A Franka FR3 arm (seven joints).
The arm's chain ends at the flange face. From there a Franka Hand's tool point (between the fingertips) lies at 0.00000 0.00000 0.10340 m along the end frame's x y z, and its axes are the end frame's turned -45 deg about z.
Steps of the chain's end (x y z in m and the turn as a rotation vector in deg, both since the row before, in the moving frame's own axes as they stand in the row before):
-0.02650 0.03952 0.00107 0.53 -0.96 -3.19
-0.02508 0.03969 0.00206 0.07 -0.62 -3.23
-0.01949 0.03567 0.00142 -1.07 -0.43 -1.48
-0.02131 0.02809 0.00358 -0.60 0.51 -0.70
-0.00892 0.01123 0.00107 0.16 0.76 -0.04
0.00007 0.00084 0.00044 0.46 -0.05 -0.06
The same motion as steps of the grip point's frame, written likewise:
-0.04728 0.00732 0.00105 1.05 -0.30 -3.19
-0.04653 0.00947 0.00205 0.49 -0.39 -3.23
-0.04091 0.01228 0.00140 -0.45 -1.06 -1.48
-0.03504 0.00621 0.00357 -0.78 -0.06 -0.70
-0.01307 0.00240 0.00106 -0.42 0.65 -0.04
-0.00002 -0.00001 0.00044 0.36 0.29 -0.06

